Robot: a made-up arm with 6 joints. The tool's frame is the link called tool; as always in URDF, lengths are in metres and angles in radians. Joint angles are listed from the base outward.
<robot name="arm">
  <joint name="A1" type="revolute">
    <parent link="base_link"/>
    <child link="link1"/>
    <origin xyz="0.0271 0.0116 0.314"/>
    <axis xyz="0 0 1"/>
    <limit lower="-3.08" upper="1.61"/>
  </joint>
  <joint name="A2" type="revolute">
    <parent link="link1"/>
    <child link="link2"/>
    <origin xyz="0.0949 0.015 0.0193"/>
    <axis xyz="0 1 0"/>
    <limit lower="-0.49" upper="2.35"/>
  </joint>
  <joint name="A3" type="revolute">
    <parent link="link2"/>
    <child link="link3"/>
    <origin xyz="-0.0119 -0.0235 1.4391"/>
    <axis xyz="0 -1 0"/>
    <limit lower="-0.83" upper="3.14"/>
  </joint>
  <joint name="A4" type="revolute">
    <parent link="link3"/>
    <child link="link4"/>
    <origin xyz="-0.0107 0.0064 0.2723"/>
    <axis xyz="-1 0 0"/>
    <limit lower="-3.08" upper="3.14"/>
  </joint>
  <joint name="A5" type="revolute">
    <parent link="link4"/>
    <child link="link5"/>
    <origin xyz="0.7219 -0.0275 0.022"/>
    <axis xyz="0 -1 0"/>
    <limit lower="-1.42" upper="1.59"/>
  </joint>
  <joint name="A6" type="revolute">
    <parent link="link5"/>
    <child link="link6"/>
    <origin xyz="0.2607 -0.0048 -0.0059"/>
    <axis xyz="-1 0 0"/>
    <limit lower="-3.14" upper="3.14"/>
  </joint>
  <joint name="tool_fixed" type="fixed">
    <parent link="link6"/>
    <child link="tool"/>
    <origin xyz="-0.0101 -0.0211 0.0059" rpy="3.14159 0 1.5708"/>
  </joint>
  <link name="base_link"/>
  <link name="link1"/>
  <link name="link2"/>
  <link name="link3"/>
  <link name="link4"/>
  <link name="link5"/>
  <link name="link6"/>
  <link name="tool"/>
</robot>
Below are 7 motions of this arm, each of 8 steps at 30 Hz.
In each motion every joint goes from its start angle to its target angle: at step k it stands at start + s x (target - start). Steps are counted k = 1, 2, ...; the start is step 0. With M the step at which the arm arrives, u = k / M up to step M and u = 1 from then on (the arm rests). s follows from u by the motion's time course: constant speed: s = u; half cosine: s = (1 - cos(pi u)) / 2; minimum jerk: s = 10 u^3 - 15 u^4 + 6 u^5.
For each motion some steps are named. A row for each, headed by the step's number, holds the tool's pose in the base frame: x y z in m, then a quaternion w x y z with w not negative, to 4 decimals.
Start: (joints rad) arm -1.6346 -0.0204 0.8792 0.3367 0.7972 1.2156
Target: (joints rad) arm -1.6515 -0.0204 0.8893 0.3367 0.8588 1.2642
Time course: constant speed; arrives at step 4
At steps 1, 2, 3, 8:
1: 0.0495 -0.2030 2.7575 0.5874 0.4159 -0.4499 -0.5288
2: 0.0501 -0.1971 2.7569 0.5889 0.4062 -0.4566 -0.5288
3: 0.0508 -0.1912 2.7563 0.5904 0.3964 -0.4633 -0.5288
8: 0.0514 -0.1853 2.7555 0.5918 0.3866 -0.4699 -0.5287

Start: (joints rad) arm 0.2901 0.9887 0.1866 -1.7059 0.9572 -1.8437
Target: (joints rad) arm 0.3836 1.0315 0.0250 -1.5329 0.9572 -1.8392
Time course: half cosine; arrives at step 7
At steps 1, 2, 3, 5, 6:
1: 2.0502 0.4092 0.6414 0.3599 -0.2630 0.1704 -0.8787
2: 2.0397 0.4324 0.6162 0.3683 -0.2799 0.1597 -0.8720
3: 2.0233 0.4654 0.5802 0.3805 -0.3040 0.1441 -0.8614
5: 1.9840 0.5334 0.5056 0.4063 -0.3531 0.1107 -0.8354
6: 1.9697 0.5550 0.4816 0.4148 -0.3687 0.0996 -0.8259

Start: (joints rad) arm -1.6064 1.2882 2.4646 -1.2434 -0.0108 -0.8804
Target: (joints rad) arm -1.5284 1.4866 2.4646 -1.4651 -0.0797 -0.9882
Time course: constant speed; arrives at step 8
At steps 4, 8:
4: 0.0288 -1.7558 1.5586 0.1918 0.3656 0.4715 0.7792
8: 0.1176 -1.8662 1.3858 0.1067 0.3062 0.4567 0.8284

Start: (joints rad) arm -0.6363 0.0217 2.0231 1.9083 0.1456 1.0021
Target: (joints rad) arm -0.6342 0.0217 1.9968 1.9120 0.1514 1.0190
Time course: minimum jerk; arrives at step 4
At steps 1, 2, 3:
1: -0.3611 0.3977 2.5250 0.3708 0.3734 -0.7257 -0.4432
2: -0.3544 0.3929 2.5318 0.3706 0.3702 -0.7242 -0.4485
3: -0.3476 0.3880 2.5386 0.3704 0.3670 -0.7226 -0.4538

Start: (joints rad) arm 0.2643 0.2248 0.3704 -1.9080 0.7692 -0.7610
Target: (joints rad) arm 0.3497 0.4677 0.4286 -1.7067 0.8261 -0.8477
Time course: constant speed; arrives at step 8
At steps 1, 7, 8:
1: 1.3428 0.2132 2.0039 0.5227 -0.2375 -0.0748 -0.8153
7: 1.5896 0.3670 1.8188 0.5110 -0.2977 -0.1103 -0.7988
8: 1.6267 0.3952 1.7839 0.5093 -0.3070 -0.1173 -0.7954

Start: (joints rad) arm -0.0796 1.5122 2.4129 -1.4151 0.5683 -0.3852
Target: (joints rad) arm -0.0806 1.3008 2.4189 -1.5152 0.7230 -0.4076
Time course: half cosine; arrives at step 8
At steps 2, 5, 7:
2: 1.8927 -0.3008 1.3592 0.1416 -0.1599 -0.4334 -0.8755
5: 1.7593 -0.3063 1.5452 0.1210 -0.0885 -0.4016 -0.9034
7: 1.6864 -0.3080 1.6307 0.1127 -0.0525 -0.3850 -0.9145

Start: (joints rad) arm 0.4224 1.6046 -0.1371 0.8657 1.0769 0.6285
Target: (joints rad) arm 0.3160 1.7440 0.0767 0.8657 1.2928 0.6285
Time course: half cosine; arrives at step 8
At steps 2, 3, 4, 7, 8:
2: 1.6787 0.8969 -0.6102 0.1985 0.0398 0.9343 -0.2936
3: 1.7040 0.8753 -0.6309 0.2047 0.0567 0.9369 -0.2775
4: 1.7321 0.8482 -0.6548 0.2124 0.0765 0.9393 -0.2585
7: 1.7925 0.7763 -0.7103 0.2322 0.1233 0.9411 -0.2124
8: 1.7969 0.7699 -0.7148 0.2339 0.1271 0.9411 -0.2086

